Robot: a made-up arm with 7 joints. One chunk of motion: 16 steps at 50 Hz.
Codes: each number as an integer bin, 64 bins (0 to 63) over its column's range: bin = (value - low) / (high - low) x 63, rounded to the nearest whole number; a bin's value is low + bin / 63 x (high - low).
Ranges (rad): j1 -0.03..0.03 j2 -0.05..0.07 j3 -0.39..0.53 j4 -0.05..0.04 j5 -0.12..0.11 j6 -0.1..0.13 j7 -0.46..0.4
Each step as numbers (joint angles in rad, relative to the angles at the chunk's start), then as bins.
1 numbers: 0.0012 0.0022 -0.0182 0.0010 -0.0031 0.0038 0.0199
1 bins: 33 27 25 36 32 28 35
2 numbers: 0.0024 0.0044 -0.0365 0.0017 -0.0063 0.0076 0.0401
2 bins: 34 29 24 36 31 29 37
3 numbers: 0.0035 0.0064 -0.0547 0.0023 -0.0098 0.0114 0.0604
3 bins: 35 30 23 37 30 31 38
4 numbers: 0.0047 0.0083 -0.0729 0.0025 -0.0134 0.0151 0.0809
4 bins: 36 31 22 37 29 32 40
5 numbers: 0.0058 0.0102 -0.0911 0.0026 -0.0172 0.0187 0.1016
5 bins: 38 32 20 37 28 33 41
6 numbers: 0.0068 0.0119 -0.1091 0.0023 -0.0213 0.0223 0.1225
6 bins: 39 32 19 37 27 33 43
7 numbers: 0.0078 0.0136 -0.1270 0.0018 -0.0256 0.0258 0.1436
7 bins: 40 33 18 36 26 34 44
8 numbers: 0.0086 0.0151 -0.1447 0.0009 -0.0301 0.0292 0.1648
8 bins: 41 34 17 36 25 35 46
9 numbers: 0.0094 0.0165 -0.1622 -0.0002 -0.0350 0.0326 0.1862
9 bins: 41 35 16 35 23 36 47
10 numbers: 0.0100 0.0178 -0.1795 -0.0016 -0.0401 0.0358 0.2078
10 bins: 42 36 14 34 22 37 49
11 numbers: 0.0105 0.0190 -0.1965 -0.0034 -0.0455 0.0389 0.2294
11 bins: 43 36 13 33 20 38 51
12 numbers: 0.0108 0.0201 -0.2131 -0.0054 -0.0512 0.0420 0.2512
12 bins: 43 37 12 31 19 39 52
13 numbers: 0.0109 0.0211 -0.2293 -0.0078 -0.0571 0.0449 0.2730
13 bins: 43 37 11 30 17 40 54
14 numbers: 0.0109 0.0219 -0.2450 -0.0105 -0.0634 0.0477 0.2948
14 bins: 43 38 10 28 16 40 55
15 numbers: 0.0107 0.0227 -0.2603 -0.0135 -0.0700 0.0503 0.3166
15 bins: 43 38 9 26 14 41 57
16 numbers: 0.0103 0.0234 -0.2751 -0.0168 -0.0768 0.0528 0.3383
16 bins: 42 39 8 23 12 42 58
